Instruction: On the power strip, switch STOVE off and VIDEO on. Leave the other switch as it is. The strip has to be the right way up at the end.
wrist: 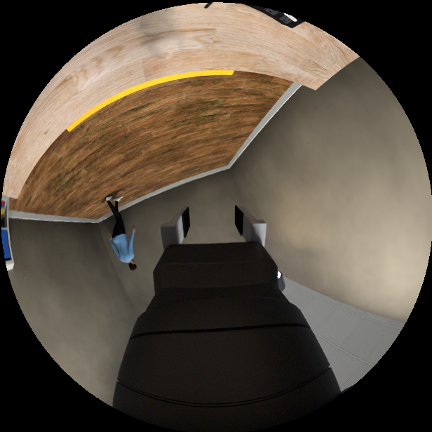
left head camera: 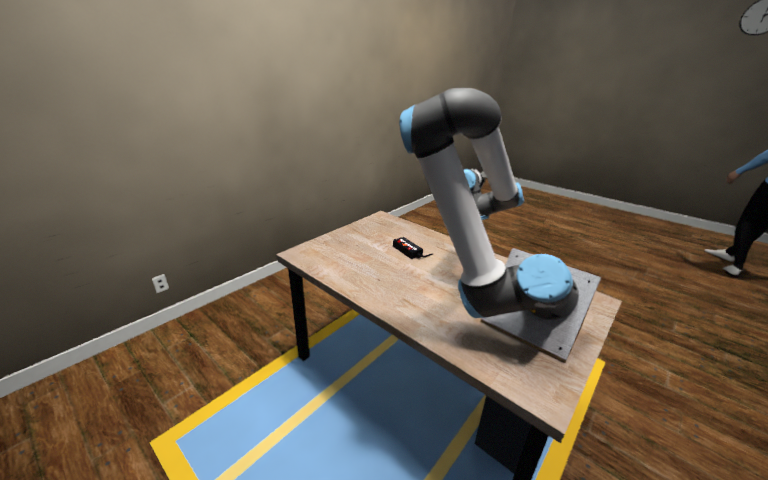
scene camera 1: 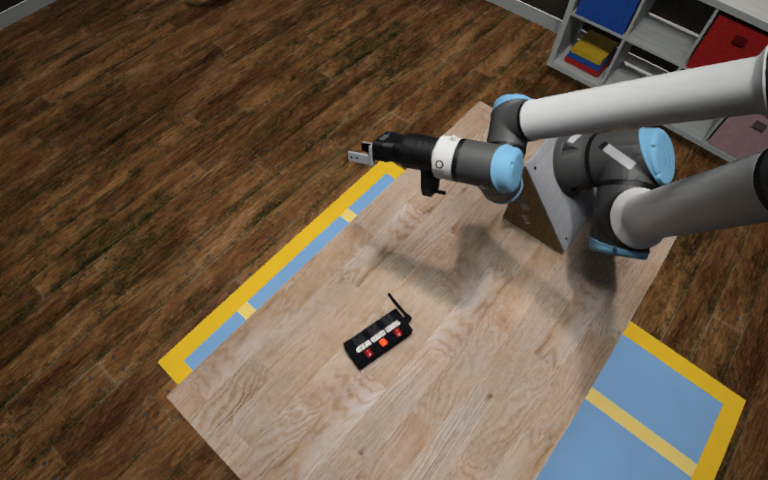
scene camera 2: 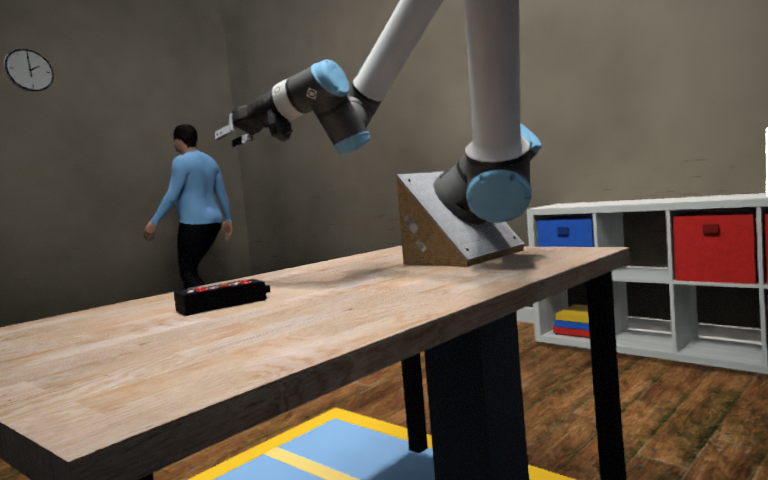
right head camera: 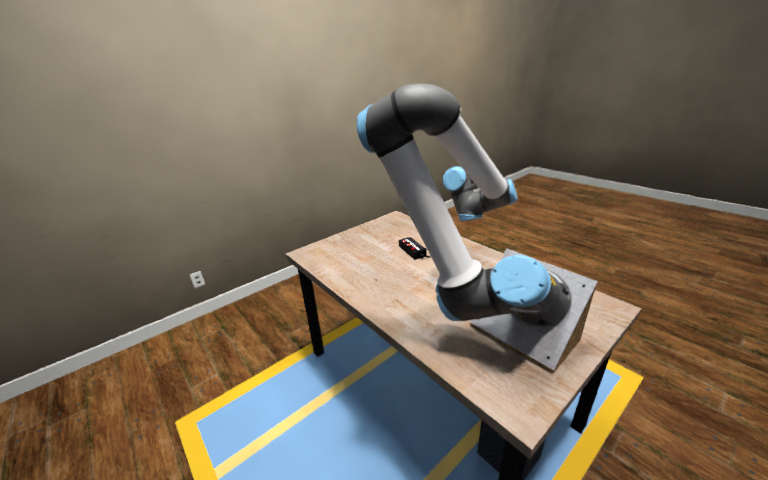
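Pixels of known places: gripper, fingertip midpoint: (scene camera 1: 355, 150) (scene camera 2: 224, 140); arm's base, link origin: (scene camera 1: 570, 162) (scene camera 2: 460, 200).
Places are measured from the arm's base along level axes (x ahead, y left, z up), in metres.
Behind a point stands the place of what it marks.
Note:
The black power strip (left head camera: 407, 247) @(x 0.723, y -0.003, z -0.122 m) (right head camera: 412, 248) @(x 0.706, y 0.002, z -0.118 m) (scene camera 1: 362, 357) @(x 0.813, y -0.014, z -0.122 m) (scene camera 2: 222, 298) @(x 0.760, y 0.007, z -0.142 m) (wrist: 291, 23) lies on the table with its switches and white labels facing up. In scene camera 1 a left switch (scene camera 1: 368, 352) @(x 0.794, y -0.012, z -0.117 m) and a right switch (scene camera 1: 398, 332) @(x 0.702, y 0.001, z -0.118 m) look dark red, and the middle switch (scene camera 1: 383, 342) @(x 0.749, y -0.006, z -0.118 m) glows bright orange-red. The label words are too small to read, so I cannot tell which is STOVE or VIDEO. My gripper (scene camera 1: 359, 151) @(x 0.563, y -0.305, z 0.213 m) (scene camera 2: 227, 139) @(x 0.563, y -0.305, z 0.213 m) (wrist: 211, 215) is open and empty, high above the table's far side, well away from the strip, and points roughly sideways.
A short black cable (scene camera 1: 396, 304) @(x 0.641, y -0.069, z -0.155 m) sticks out of one end of the strip. The wooden table (left head camera: 351, 266) @(x 0.812, y 0.298, z -0.163 m) (scene camera 1: 317, 418) @(x 0.990, y 0.016, z -0.163 m) (scene camera 2: 317, 339) @(x 0.795, y 0.393, z -0.163 m) also bears the arm's slanted mount (scene camera 1: 557, 209) @(x 0.131, y 0.064, z -0.050 m) (scene camera 2: 433, 237) @(x 0.179, y 0.053, z -0.086 m). A person (scene camera 2: 198, 186) (wrist: 121, 245) and a shelf unit (scene camera 2: 634, 275) stand beyond the table.

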